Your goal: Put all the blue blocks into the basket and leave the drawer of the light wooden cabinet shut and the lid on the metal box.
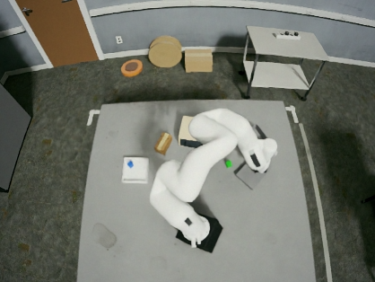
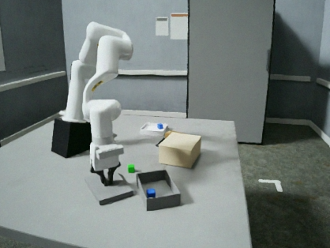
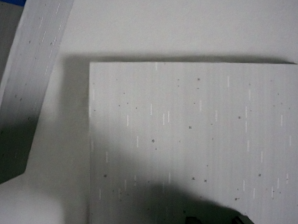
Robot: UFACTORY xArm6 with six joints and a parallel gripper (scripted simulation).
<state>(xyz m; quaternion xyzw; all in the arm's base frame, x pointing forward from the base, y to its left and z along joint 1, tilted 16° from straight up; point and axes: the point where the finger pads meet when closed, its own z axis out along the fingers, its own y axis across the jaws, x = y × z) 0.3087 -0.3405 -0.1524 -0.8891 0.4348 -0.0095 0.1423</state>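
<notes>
My gripper is now 30 mm above the lid. From my hand the other things lie so: metal box 200 mm ahead, 20 mm to the right, 20 mm below; dark-rimmed drawer 310 mm to the left, 240 mm ahead; green block 140 mm to the left, 60 mm ahead, 30 mm below.
</notes>
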